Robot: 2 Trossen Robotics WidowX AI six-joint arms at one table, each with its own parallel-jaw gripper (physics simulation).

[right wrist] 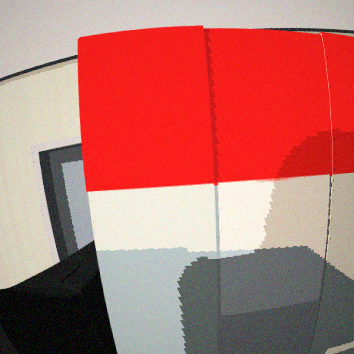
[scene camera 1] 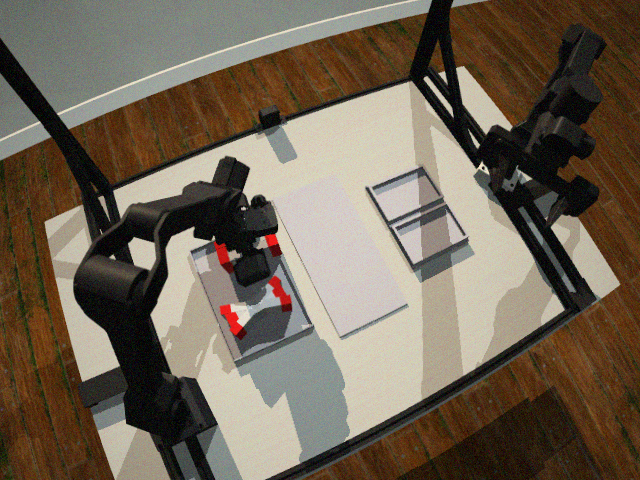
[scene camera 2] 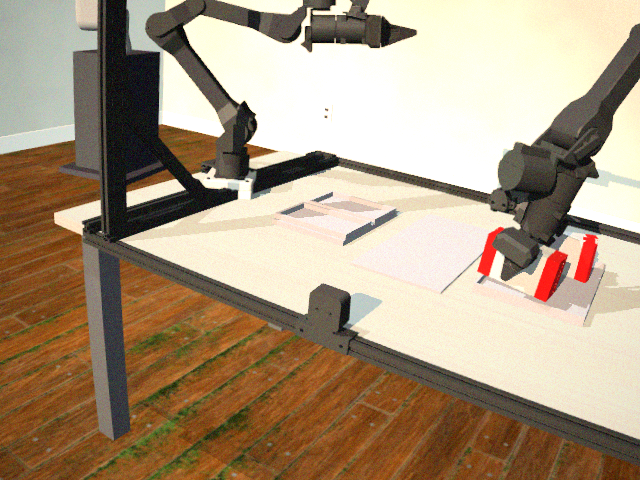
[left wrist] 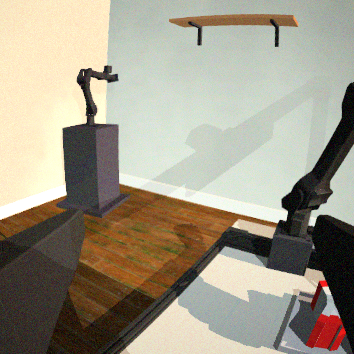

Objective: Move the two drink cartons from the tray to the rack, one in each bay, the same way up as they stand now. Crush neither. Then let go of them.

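Pixels of known places: left gripper, fingertip midpoint: (scene camera 1: 522, 210) (scene camera 2: 414, 31) (left wrist: 203, 225); right gripper, fingertip midpoint: (scene camera 1: 258, 250) (scene camera 2: 509, 274); left arm's base at its link origin: (scene camera 2: 230, 175); right arm's base at its link origin: (scene camera 1: 170, 413) (left wrist: 295, 230).
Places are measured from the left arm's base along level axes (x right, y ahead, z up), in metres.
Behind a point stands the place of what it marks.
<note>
Two white drink cartons with red ends are in the grey tray (scene camera 1: 276, 339) {x 0.230, y 0.637, z -0.030 m} (scene camera 2: 563, 316) {x 0.477, y 0.563, z -0.028 m}. The upper carton (scene camera 1: 272, 243) {x 0.332, y 0.495, z 0.048 m} (scene camera 2: 551, 276) {x 0.430, y 0.549, z 0.014 m} (right wrist: 150, 110) has my right gripper (scene camera 1: 251, 269) low over its middle. That gripper's fingers stand part-way apart on its two sides, apparently shut on it; one finger is hidden in the right wrist view. The lower carton (scene camera 1: 281, 295) {x 0.261, y 0.568, z 0.038 m} (scene camera 2: 585, 260) {x 0.339, y 0.645, z 0.010 m} (left wrist: 325, 332) {x 0.261, y 0.559, z 0.011 m} lies nearer the tray's lower end. The two-bay rack (scene camera 1: 404, 244) {x 0.114, y 0.321, z -0.015 m} (scene camera 2: 310, 232) {x 0.223, y 0.181, z -0.029 m} has both bays empty. My left gripper is open and empty, high up in scene camera 2, far from the cartons.
A flat pale board (scene camera 1: 343, 263) {x 0.204, y 0.425, z -0.032 m} (scene camera 2: 423, 253) {x 0.269, y 0.380, z -0.032 m} lies between tray and rack. A small black block (scene camera 1: 269, 116) {x 0.539, y 0.223, z 0.011 m} (scene camera 2: 329, 307) {x 0.562, y 0.213, z 0.003 m} stands on the table frame's edge. Black frame posts rise at the table's sides. The left arm's base stands beyond the rack.
</note>
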